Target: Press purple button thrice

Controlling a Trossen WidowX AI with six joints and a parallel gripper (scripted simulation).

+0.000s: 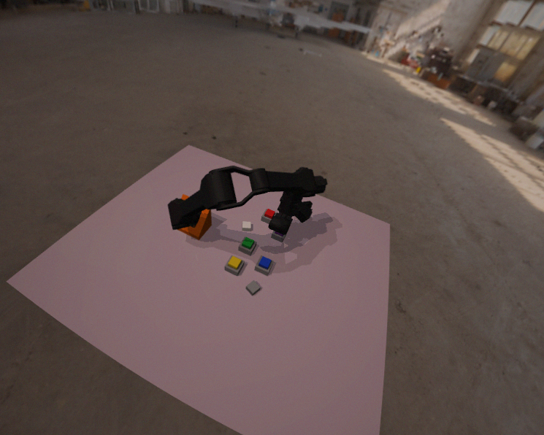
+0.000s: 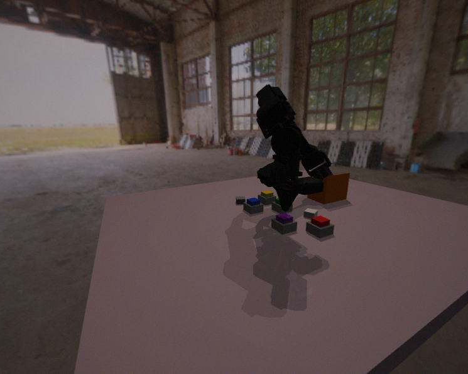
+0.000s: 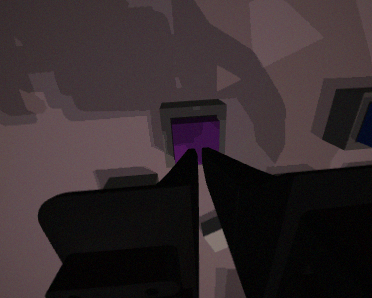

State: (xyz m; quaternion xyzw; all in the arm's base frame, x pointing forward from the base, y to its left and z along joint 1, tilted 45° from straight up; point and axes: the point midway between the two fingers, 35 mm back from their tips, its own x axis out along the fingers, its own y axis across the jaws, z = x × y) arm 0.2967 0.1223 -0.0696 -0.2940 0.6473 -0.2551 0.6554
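The purple button is 20 mm below my gripper tip. Round my gripper tip: green button 110 mm to the right, 80 mm behind, 20 mm below; then small white block 120 mm behind, 40 mm below, 30 mm to the right; then red button 70 mm behind, 60 mm to the left, 20 mm below.
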